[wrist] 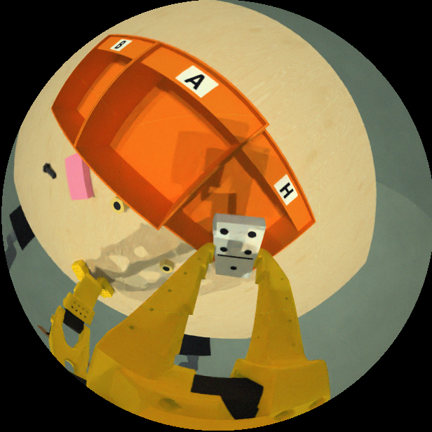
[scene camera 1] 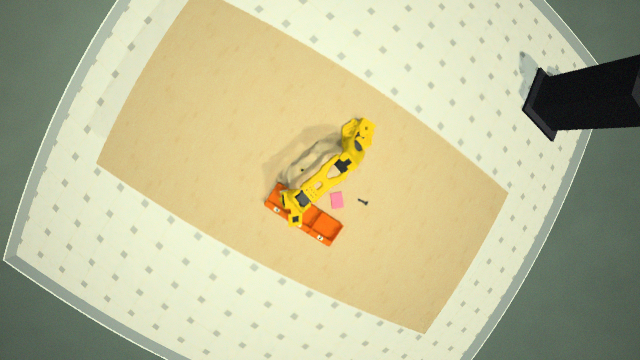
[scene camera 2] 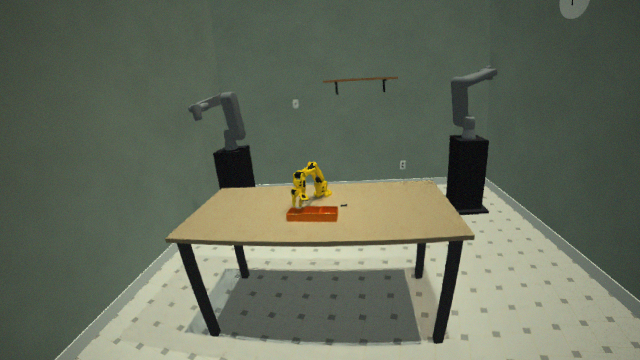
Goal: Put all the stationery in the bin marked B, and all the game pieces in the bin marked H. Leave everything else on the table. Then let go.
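Places are measured from the arm's base along level axes (x down, y ahead, z right), in metres.
Pixels of known places: hand at its tool point: (scene camera 2: 299, 206); arm's base at its link origin: (scene camera 1: 353, 140) (scene camera 2: 322, 195).
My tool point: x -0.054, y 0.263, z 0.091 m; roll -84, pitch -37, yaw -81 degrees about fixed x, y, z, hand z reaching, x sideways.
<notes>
Ahead of a thing's pixels: the offset from my tool point to its top centre. Level surfaces: height alone.
My gripper (wrist: 235, 255) is shut on a white domino (wrist: 239, 242) with black dots, its jaws pressing on both sides. In the wrist view it is held over the near edge of bin H (wrist: 286, 189), the right compartment of an orange three-part tray. Bin B (wrist: 80, 80) is the far left compartment; its visible part shows no object. A pink block @(dz -0.145, dx +0.044, dy -0.064 m) (wrist: 77, 177) (scene camera 1: 337, 200) lies on the table beside the tray. The domino hides part of bin H.
Bin A (wrist: 160, 130) is the middle compartment. A dark bolt @(dz -0.225, dx +0.041, dy -0.104 m) (wrist: 49, 170) (scene camera 1: 363, 201) (scene camera 2: 343, 205) lies beyond the pink block. Two yellow nuts (wrist: 118, 205) (wrist: 167, 266) lie near the tray. The arm's base (scene camera 1: 358, 132) (scene camera 2: 322, 192) stands on the table @(dx +0.054 m) (scene camera 1: 200, 100) (scene camera 2: 400, 215).
</notes>
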